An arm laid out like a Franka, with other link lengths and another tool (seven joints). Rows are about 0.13 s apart.
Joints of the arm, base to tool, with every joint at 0 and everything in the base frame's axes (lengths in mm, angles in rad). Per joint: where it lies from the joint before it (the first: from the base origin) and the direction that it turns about. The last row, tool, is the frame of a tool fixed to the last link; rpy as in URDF.
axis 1: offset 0 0 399.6 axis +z
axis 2: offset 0 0 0 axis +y
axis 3: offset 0 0 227.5 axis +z
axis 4: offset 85 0 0 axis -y
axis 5: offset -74.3 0 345.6 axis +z
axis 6: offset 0 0 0 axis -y
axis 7: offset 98.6 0 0 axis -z
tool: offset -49 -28 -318.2 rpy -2.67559 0 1.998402
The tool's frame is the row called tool.
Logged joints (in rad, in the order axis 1, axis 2, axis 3, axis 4, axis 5, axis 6, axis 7), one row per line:
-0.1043, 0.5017, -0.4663, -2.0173, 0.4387, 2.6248, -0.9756
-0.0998, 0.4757, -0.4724, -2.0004, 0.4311, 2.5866, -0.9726
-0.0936, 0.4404, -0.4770, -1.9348, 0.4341, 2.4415, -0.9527
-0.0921, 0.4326, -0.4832, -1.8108, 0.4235, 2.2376, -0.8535
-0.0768, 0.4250, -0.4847, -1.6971, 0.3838, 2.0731, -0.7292
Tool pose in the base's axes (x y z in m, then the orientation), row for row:
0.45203, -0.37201, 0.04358, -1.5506, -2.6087, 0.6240
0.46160, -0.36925, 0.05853, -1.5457, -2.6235, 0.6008
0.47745, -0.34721, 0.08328, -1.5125, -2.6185, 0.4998
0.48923, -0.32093, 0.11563, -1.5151, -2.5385, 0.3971
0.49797, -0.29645, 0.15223, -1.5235, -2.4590, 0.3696
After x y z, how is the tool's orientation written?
As a rotation vector, in radians.
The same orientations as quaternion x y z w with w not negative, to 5 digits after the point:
-0.50036, -0.84180, 0.20136, 0.02168
-0.49793, -0.84513, 0.19354, 0.01895
-0.49312, -0.85371, 0.16295, 0.03831
-0.50634, -0.84836, 0.13271, 0.07930
-0.51911, -0.83787, 0.12594, 0.11245

